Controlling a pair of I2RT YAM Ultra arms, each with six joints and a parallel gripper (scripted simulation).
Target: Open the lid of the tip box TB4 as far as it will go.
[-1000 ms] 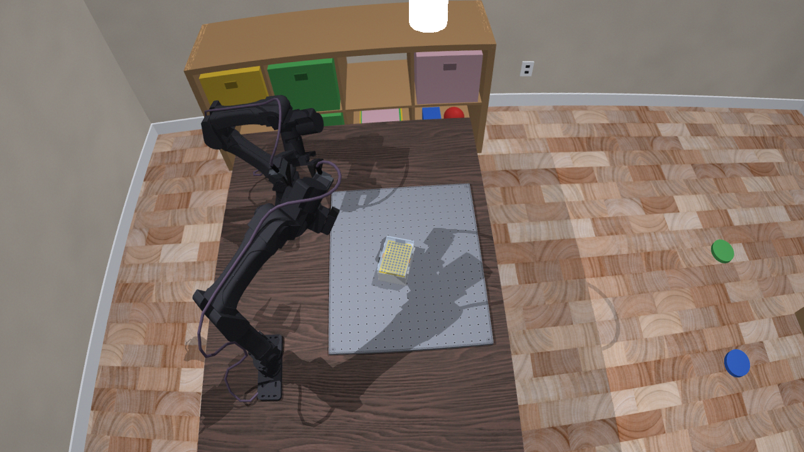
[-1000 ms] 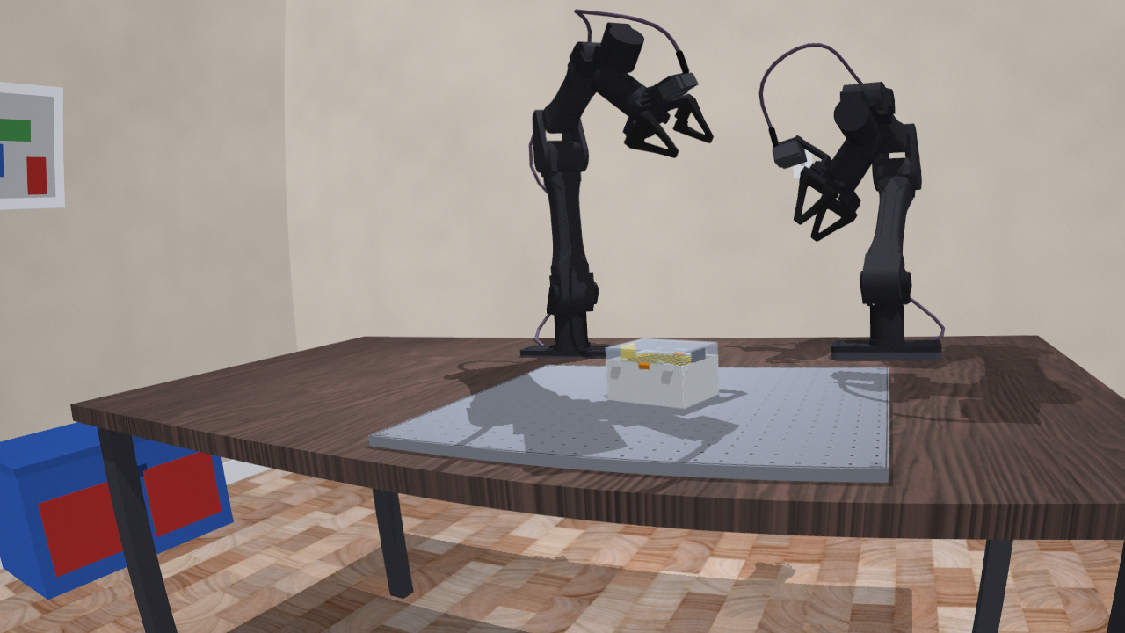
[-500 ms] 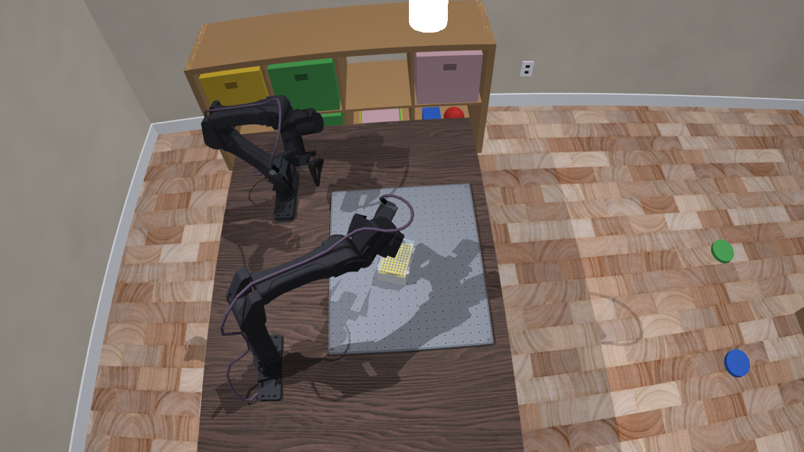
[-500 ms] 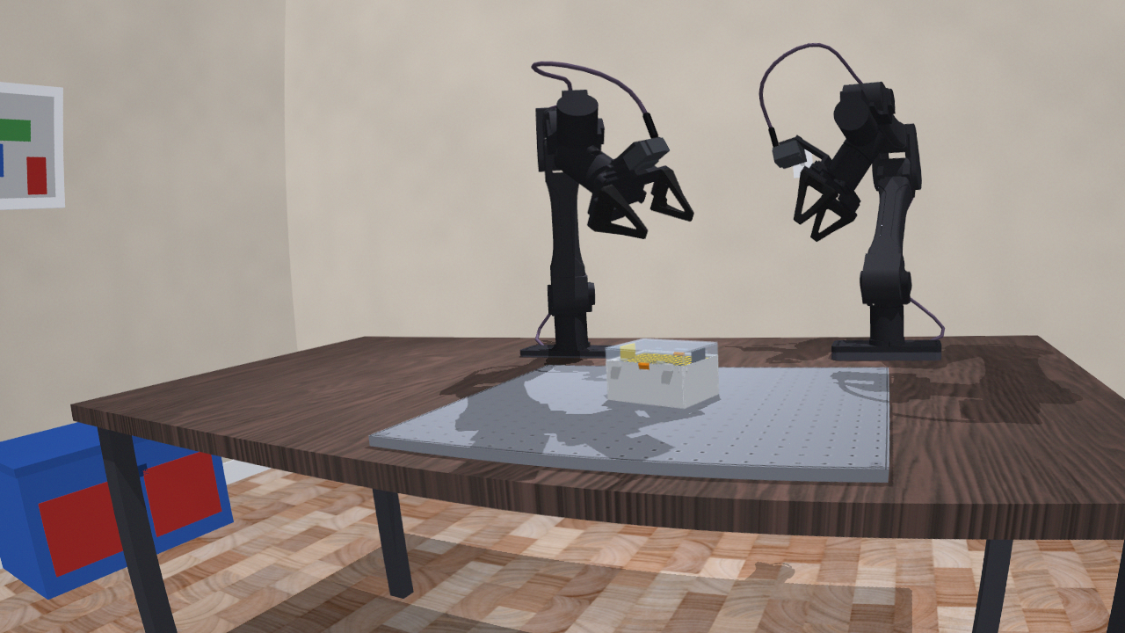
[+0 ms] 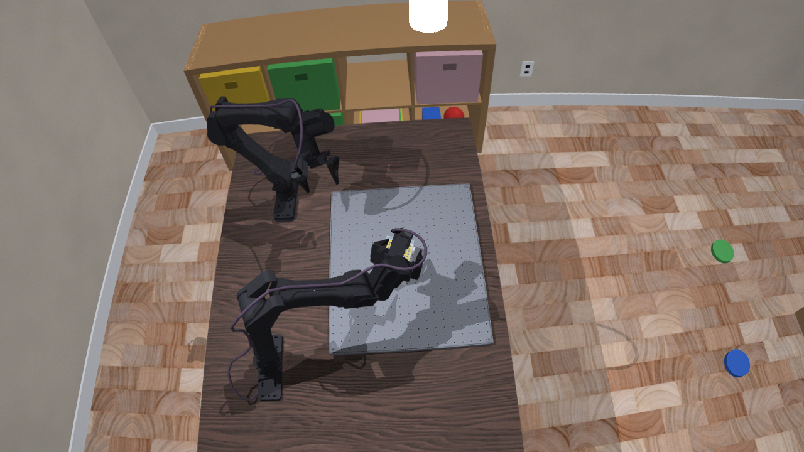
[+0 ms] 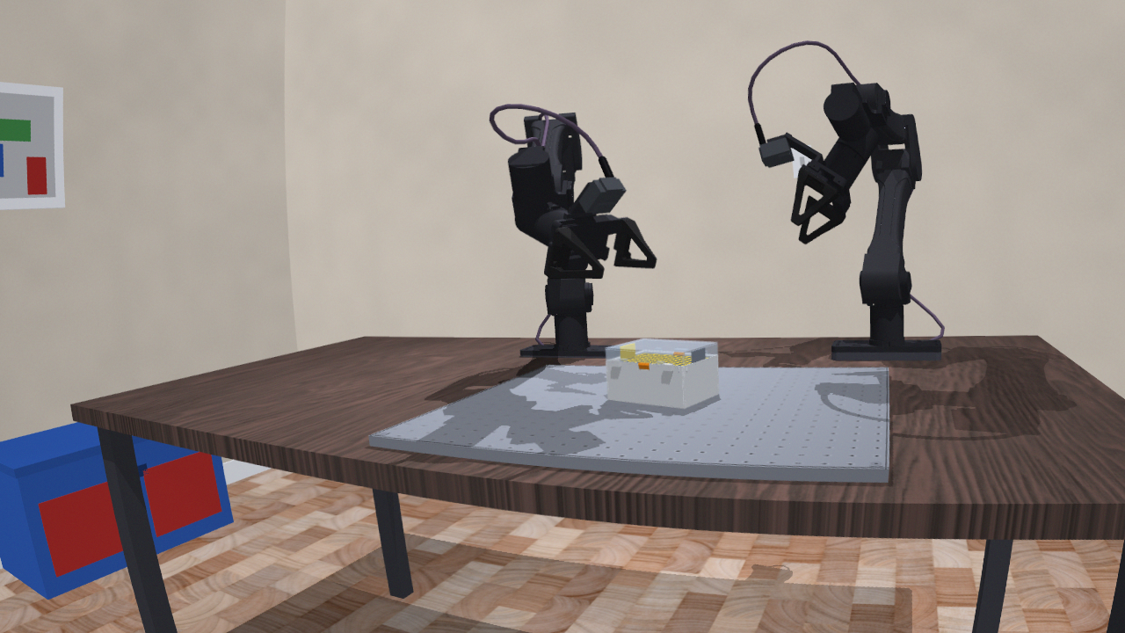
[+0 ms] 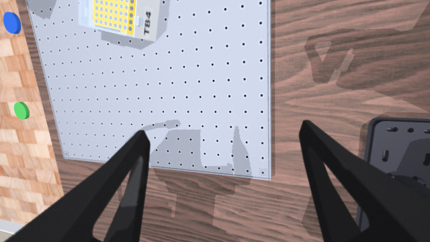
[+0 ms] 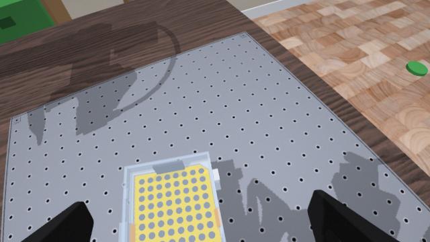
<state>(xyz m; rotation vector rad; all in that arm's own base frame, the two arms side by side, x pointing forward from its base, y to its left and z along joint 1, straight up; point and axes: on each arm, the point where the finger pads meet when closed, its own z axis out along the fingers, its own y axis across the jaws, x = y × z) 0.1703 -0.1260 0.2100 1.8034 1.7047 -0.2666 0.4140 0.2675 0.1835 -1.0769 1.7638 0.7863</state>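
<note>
The tip box TB4 is 21 cm ahead of my left hand, 16 cm to the right of it and 17 cm below it. The rest, counted from my left hand: yellow tip box insert 21 cm ahead, 16 cm to the right, 16 cm below.
My right gripper is now 20 mm past the tip box TB4, 30 mm to the right of it and 130 mm above it. The rest, counted from my right hand: yellow tip box insert 20 mm behind, 30 mm to the left, 120 mm below.
</note>
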